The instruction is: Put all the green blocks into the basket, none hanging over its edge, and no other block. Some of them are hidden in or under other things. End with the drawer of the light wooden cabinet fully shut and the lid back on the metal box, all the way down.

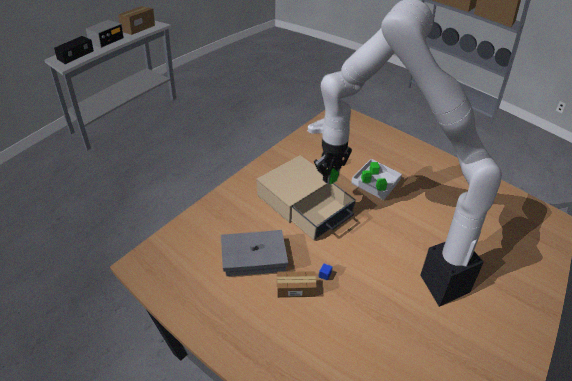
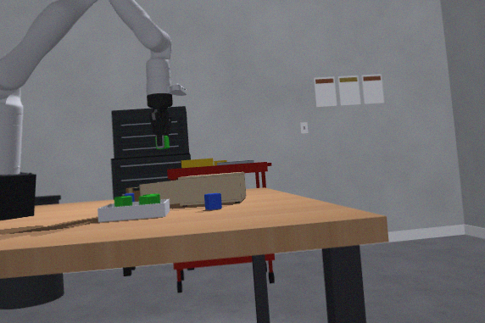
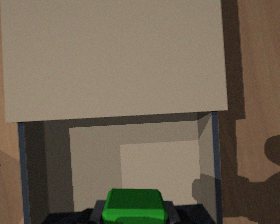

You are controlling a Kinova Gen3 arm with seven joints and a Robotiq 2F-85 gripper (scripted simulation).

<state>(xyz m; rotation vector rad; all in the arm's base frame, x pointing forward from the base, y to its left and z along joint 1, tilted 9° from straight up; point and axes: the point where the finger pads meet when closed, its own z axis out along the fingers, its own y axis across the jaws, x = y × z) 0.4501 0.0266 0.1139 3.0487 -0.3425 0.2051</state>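
My gripper is now 40 mm past the white basket, 270 mm to the left of it and 180 mm above it. The rest, counted from my hand: grey lid 60 mm ahead, 290 mm to the left, 140 mm below; then drawer 10 mm ahead, 10 mm to the left, 150 mm below; then light wooden cabinet 80 mm ahead, 150 mm below.
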